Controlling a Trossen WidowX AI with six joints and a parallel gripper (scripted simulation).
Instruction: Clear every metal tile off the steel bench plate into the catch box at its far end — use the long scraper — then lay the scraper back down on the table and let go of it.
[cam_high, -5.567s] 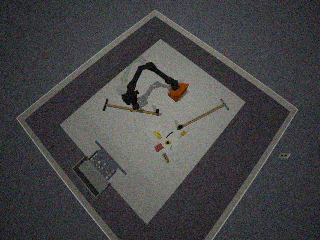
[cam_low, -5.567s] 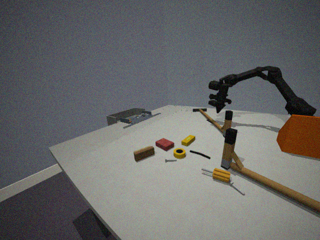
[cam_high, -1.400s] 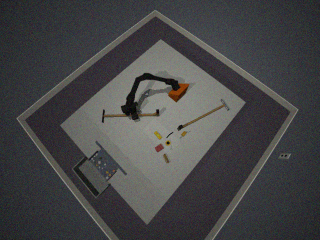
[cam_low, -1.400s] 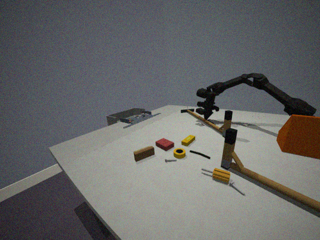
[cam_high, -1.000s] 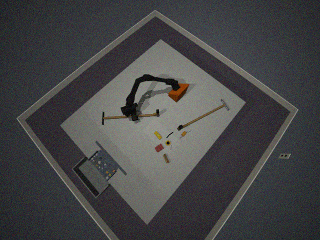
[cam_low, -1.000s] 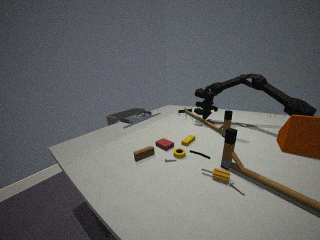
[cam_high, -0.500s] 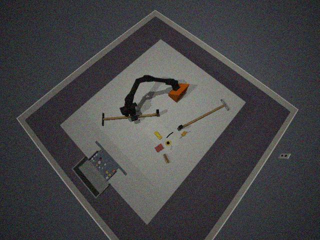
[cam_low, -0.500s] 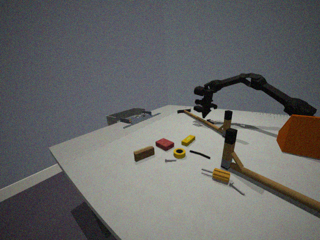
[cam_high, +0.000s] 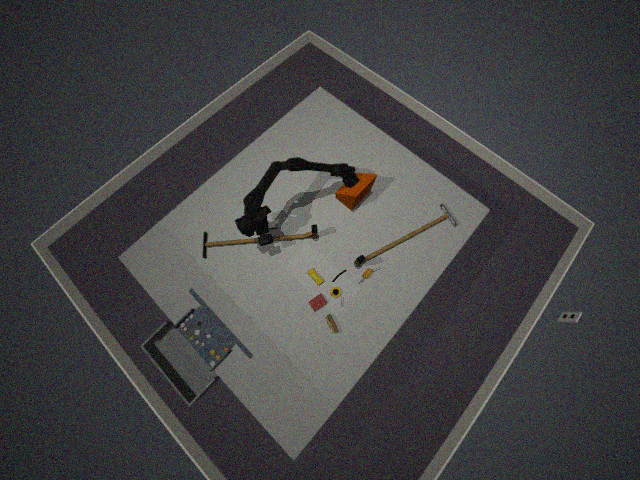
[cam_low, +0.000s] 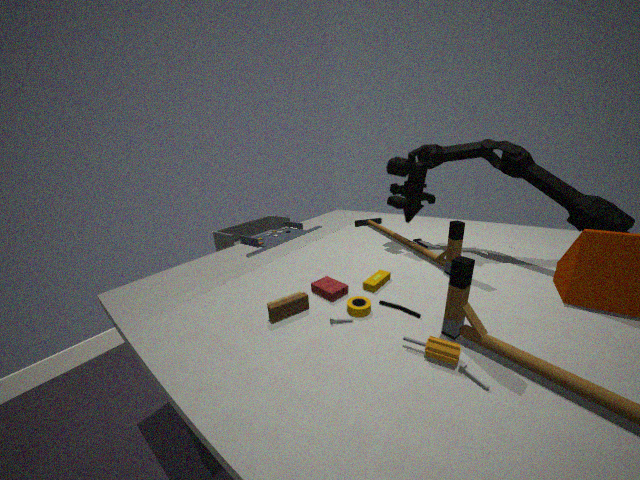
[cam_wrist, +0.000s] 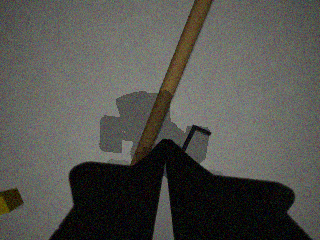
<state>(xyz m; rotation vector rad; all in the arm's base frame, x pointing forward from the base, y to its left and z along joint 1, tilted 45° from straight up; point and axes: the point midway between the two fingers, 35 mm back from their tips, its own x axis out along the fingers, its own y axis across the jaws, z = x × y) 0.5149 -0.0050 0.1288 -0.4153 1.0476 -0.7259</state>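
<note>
Now: the long scraper 30 mm ahead of my gripper tip and 20 mm below it. Also, from my gripper tip: red block (440 mm to the left, 70 mm below, 10 mm ahead); then hex key (80 mm below, 40 mm to the right, 30 mm behind); then yellow block (330 mm to the left, 70 mm below, 60 mm behind).
</note>
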